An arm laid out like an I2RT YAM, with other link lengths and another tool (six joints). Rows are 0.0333 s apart.
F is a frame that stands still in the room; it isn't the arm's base.
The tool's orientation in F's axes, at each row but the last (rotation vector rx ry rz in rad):
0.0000, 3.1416, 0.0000
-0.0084, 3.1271, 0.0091
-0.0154, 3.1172, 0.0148
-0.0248, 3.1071, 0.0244
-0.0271, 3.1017, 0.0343
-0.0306, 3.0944, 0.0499
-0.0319, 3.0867, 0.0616
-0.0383, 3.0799, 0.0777
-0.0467, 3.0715, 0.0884
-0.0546, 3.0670, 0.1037
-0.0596, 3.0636, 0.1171
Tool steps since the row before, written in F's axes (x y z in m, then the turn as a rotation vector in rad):
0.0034, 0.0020, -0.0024, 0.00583, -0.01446, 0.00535
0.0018, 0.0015, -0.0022, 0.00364, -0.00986, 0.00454
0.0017, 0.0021, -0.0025, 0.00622, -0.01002, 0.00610
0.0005, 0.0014, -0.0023, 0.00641, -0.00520, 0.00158
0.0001, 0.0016, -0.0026, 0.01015, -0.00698, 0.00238
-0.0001, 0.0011, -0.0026, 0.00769, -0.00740, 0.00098
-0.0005, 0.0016, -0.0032, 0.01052, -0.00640, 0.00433
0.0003, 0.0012, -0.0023, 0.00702, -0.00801, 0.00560
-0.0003, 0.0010, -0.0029, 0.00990, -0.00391, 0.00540
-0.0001, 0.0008, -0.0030, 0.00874, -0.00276, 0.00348
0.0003, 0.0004, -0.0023, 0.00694, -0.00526, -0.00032
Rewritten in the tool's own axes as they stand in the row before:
-0.0034, 0.0020, 0.0024, -0.00583, -0.01446, -0.00535
-0.0018, 0.0015, 0.0022, -0.00365, -0.00985, -0.00454
-0.0017, 0.0021, 0.0026, -0.00627, -0.01002, -0.00604
-0.0004, 0.0014, 0.0023, -0.00638, -0.00528, -0.00144
0.0000, 0.0015, 0.0026, -0.01012, -0.00711, -0.00213
0.0002, 0.0010, 0.0026, -0.00759, -0.00752, -0.00086
0.0006, 0.0015, 0.0032, -0.01061, -0.00645, -0.00401
-0.0002, 0.0011, 0.0024, -0.00716, -0.00790, -0.00557
0.0005, 0.0008, 0.0029, -0.01014, -0.00392, -0.00494
0.0003, 0.0006, 0.0030, -0.00888, -0.00285, -0.00303
-0.0001, 0.0002, 0.0023, -0.00670, -0.00555, 0.00042

